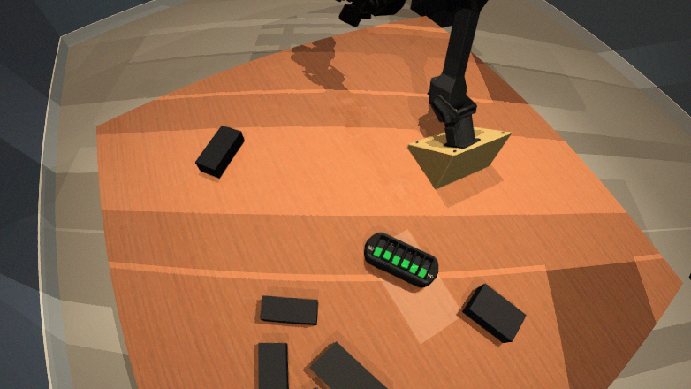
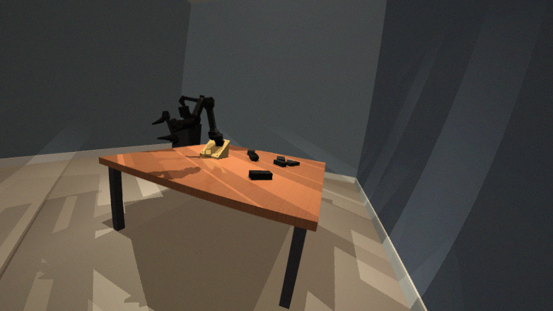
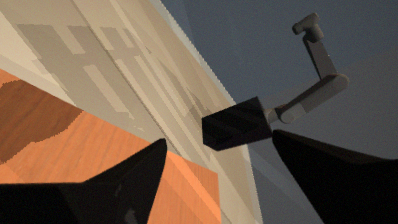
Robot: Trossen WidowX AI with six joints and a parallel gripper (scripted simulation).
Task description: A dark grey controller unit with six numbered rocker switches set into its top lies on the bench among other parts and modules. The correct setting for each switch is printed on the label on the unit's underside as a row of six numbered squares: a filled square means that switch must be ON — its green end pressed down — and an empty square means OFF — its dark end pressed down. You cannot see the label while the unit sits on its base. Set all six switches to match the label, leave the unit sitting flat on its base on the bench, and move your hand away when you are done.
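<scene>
Right now the black module is 560 mm ahead of my gripper tip, 220 mm to the left of it and 180 mm below it.
</scene>
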